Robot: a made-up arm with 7 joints. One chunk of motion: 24 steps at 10 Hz.
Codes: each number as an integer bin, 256 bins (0 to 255) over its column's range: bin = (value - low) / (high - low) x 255, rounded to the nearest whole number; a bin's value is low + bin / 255 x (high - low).
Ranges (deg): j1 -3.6..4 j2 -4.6..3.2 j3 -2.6..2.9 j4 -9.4..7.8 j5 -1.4..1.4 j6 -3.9..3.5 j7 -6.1..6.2
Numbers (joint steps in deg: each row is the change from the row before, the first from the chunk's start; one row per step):
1: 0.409 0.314 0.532 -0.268 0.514 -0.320 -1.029
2: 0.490 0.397 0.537 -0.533 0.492 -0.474 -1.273
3: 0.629 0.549 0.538 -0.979 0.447 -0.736 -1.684
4: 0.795 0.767 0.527 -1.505 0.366 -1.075 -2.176
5: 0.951 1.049 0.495 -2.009 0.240 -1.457 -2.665
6: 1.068 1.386 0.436 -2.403 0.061 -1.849 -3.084
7: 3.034 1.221 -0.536 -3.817 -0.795 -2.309 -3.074
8: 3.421 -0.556 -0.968 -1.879 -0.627 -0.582 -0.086
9: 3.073 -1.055 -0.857 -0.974 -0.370 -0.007 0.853
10: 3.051 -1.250 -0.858 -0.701 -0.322 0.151 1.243
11: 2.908 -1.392 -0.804 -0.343 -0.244 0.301 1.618
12: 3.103 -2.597 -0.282 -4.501 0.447 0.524 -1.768
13: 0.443 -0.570 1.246 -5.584 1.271 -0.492 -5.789
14: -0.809 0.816 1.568 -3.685 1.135 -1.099 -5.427
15: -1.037 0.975 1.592 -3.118 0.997 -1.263 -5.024
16: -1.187 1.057 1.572 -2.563 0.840 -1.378 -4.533
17: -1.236 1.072 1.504 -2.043 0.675 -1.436 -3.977
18: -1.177 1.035 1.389 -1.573 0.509 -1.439 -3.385
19: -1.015 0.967 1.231 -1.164 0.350 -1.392 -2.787
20: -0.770 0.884 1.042 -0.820 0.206 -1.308 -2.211
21: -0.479 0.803 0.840 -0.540 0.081 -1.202 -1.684
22: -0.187 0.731 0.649 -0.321 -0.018 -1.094 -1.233
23: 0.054 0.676 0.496 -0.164 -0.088 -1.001 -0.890
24: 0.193 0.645 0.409 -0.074 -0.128 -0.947 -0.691
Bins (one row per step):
1: 135 161 145 135 174 123 105
2: 137 163 145 131 172 118 100
3: 142 168 145 125 168 109 92
4: 147 175 145 117 161 97 81
5: 153 185 143 110 149 84 71
6: 157 196 141 104 133 71 63
7: 223 190 96 83 55 55 63
8: 236 132 76 112 70 114 125
9: 224 116 81 125 94 134 144
10: 223 110 81 129 98 140 152
11: 218 105 83 134 105 145 160
12: 225 65 107 73 168 152 90
13: 136 132 178 57 243 117 6
14: 94 177 193 85 231 97 14
15: 86 182 194 93 218 91 22
16: 81 185 193 101 204 87 32
17: 79 185 190 109 189 85 44
18: 81 184 185 116 174 85 56
19: 87 182 178 122 159 86 69
20: 95 179 169 127 146 89 81
21: 105 177 159 131 135 93 92
22: 115 174 151 135 126 97 101
23: 123 172 144 137 119 100 108
24: 127 171 140 138 116 102 112

